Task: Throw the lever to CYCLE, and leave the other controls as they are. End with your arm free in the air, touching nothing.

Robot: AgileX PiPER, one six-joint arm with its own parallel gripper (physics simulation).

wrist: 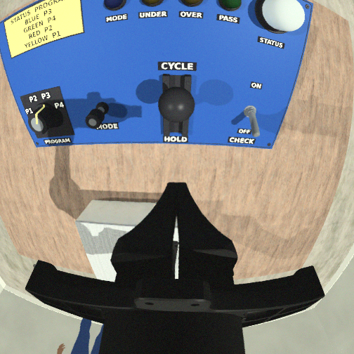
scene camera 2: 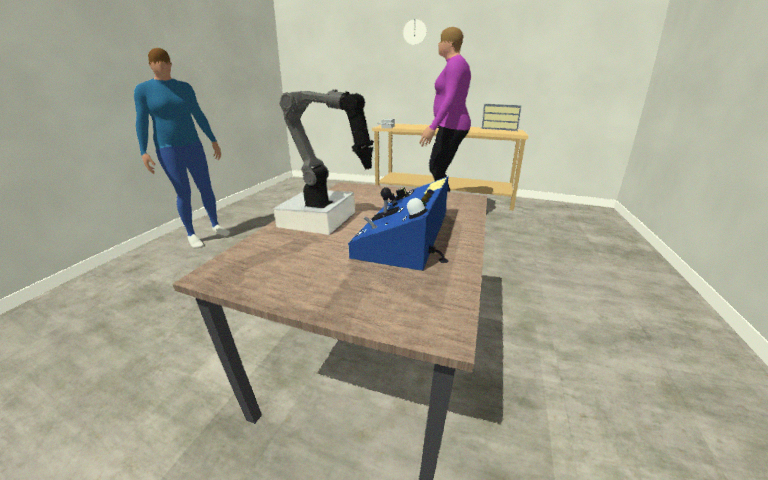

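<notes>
The lever's black ball knob [scene camera 2: 386, 193] [wrist: 176, 104] stands over the middle of its dark slot in the wrist view, between the CYCLE label [wrist: 177, 66] and the HOLD label [wrist: 175, 139]. Both slot ends show; the knob hides the shaft there. The lever is on the sloped blue console [scene camera 2: 387, 249] [wrist: 130, 55]. My gripper [scene camera 2: 368, 167] [wrist: 176, 192] is shut and empty, in the air above the console's low front side, apart from the lever. The CHECK toggle [scene camera 2: 370, 222] [wrist: 253, 120] tilts toward OFF. The black MODE stick [wrist: 96, 116] leans down-left. The PROGRAM dial [wrist: 46, 118] is at the far left.
A white dome marked STATUS [scene camera 2: 415, 207] [wrist: 283, 14] rises at the console's upper right in the wrist view. The arm's white base block [scene camera 2: 303, 217] [wrist: 95, 237] stands on the wooden table [scene camera 2: 317, 283] [wrist: 300, 190]. Two people [scene camera 2: 169, 118] [scene camera 2: 453, 96] stand beyond the table.
</notes>
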